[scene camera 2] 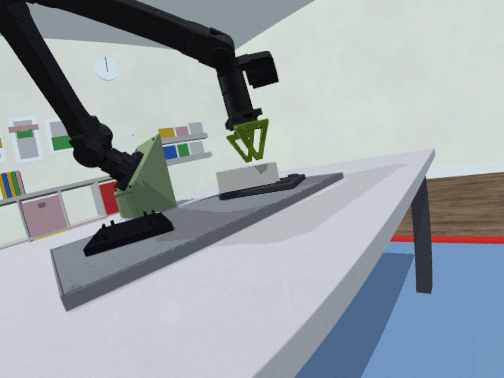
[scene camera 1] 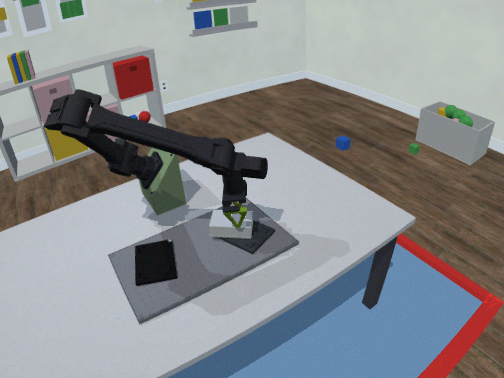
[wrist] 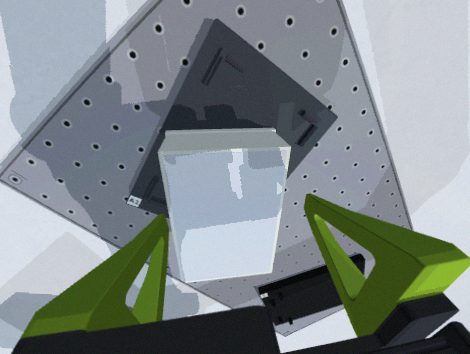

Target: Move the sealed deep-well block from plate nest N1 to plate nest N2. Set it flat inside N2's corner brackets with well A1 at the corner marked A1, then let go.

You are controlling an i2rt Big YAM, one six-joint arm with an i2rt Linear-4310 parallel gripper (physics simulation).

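Observation:
The sealed deep-well block, white and boxy, rests on the dark nest at the board's right. It is turned relative to that nest and overhangs its edge, outside some corner brackets. The other, black nest at the board's left holds no block. I cannot read which nest is N1 or N2. My gripper is open, pointing down just above the block, with its green fingers towards either side in the wrist view.
Both nests sit on a grey perforated board on a white table. The arm's green wedge-shaped mount stands behind the board. The table's front edge runs beyond the board's near side.

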